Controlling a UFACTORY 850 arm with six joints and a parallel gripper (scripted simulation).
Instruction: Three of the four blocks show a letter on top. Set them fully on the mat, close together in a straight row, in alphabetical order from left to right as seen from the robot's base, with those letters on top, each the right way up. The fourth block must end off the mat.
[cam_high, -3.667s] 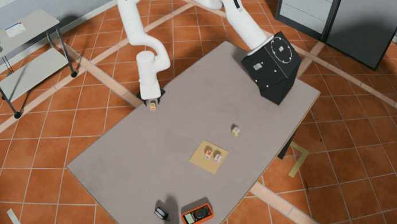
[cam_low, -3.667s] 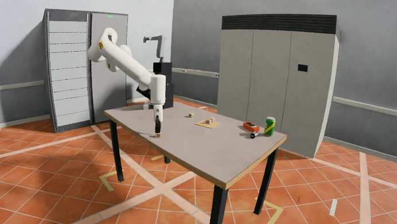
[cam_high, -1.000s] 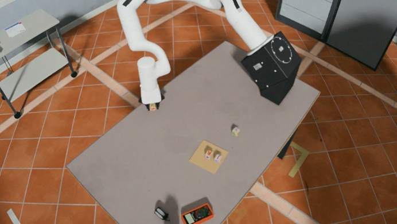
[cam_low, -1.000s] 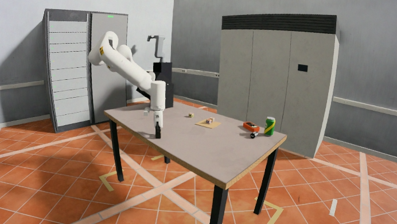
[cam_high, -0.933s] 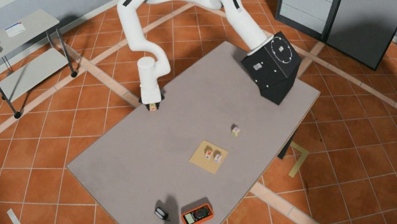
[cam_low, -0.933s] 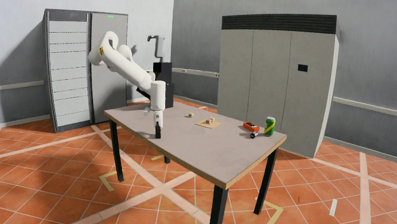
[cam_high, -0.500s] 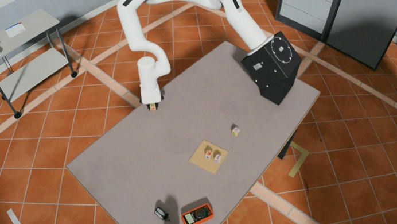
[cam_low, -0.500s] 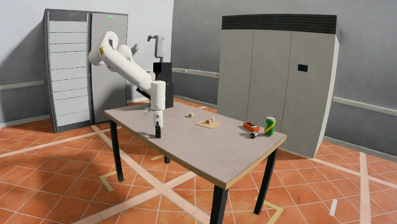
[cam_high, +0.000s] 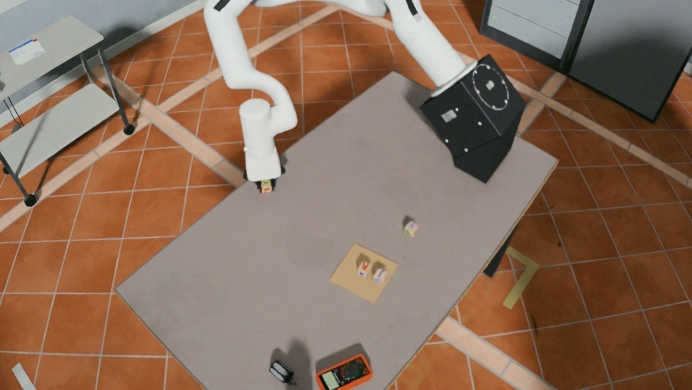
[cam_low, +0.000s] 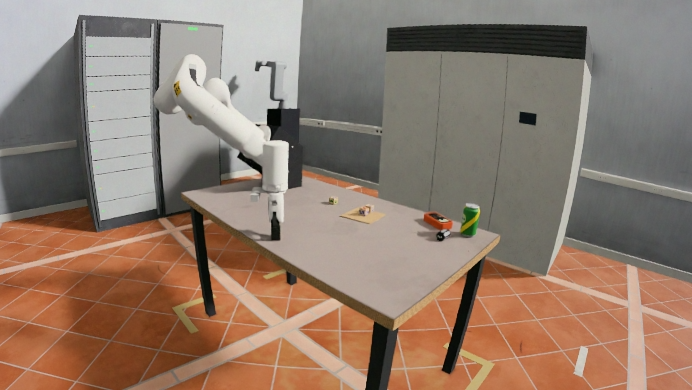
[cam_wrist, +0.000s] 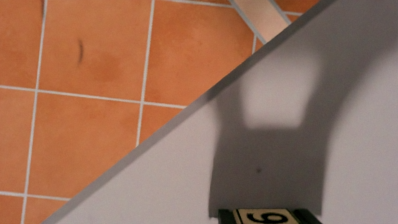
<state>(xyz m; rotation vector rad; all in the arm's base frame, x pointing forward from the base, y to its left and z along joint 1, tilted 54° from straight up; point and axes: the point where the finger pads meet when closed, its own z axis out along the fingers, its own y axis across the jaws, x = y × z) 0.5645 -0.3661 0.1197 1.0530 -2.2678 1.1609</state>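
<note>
Now: hand 50 mm short of the tan mat, 420 mm to the right of it and 20 mm above it. Also, from my hand: green can 480 mm ahead, 550 mm to the left, 40 mm above; orange multimeter 330 mm ahead, 570 mm to the left; small black device 420 mm ahead, 450 mm to the left.
</note>
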